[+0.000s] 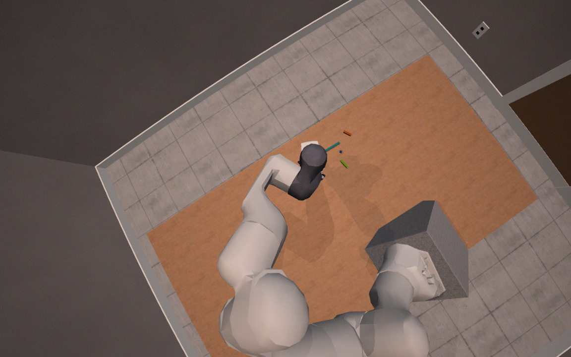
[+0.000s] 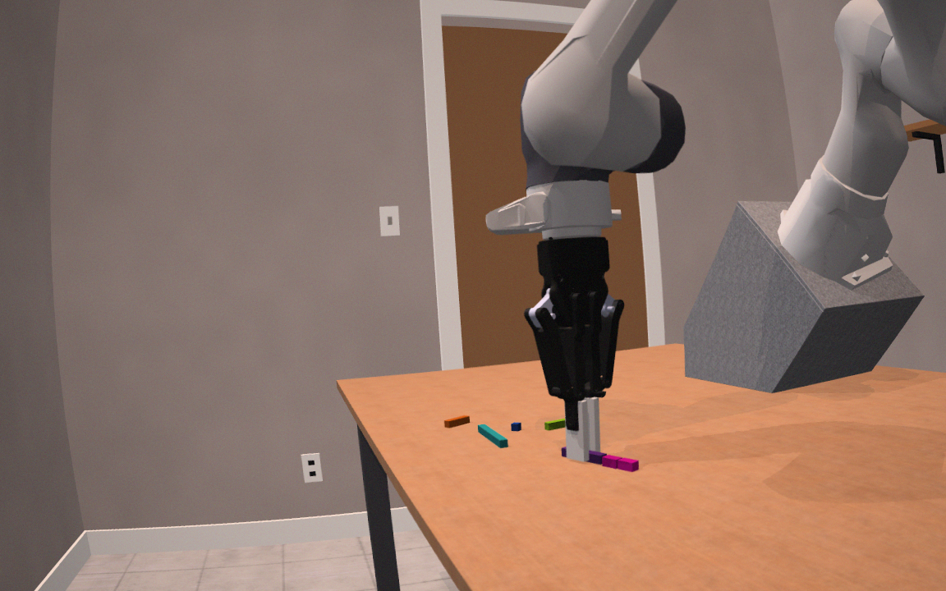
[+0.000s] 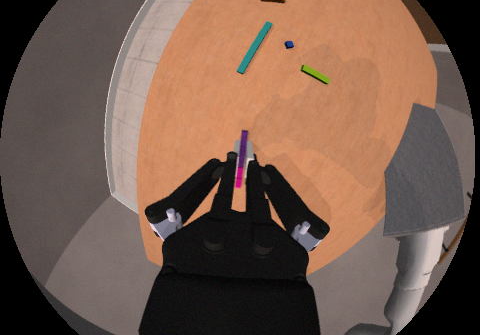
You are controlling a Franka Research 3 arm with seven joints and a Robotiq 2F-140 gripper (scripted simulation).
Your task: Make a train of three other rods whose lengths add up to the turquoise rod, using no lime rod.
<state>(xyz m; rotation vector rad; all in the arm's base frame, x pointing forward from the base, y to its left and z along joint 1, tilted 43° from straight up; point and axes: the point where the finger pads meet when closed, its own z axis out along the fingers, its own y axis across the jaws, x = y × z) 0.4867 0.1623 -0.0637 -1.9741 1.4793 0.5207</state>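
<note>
Right now my hand is 3 cm above the purple rod. Round my hand: lime rod: 16 cm to the right, 5 cm behind, 3 cm below; blue cube: 19 cm to the right, 3 cm below; turquoise rod: 16 cm to the right, 5 cm ahead, 3 cm below.
</note>
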